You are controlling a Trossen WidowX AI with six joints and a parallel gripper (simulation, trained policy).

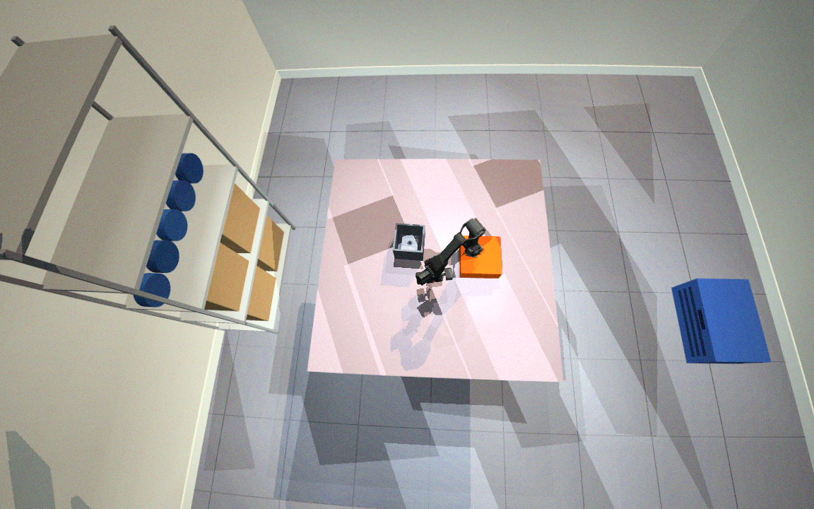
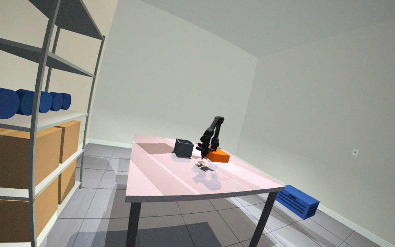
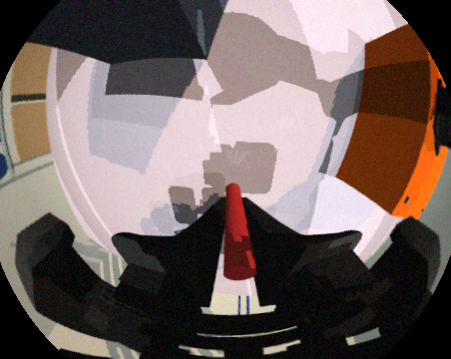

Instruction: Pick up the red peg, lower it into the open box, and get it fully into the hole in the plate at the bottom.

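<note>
The plate is 17 cm ahead of my gripper tip, 18 cm to the right of it and 1 cm below it. Also, from my gripper tip: red peg (2 cm above).
</note>
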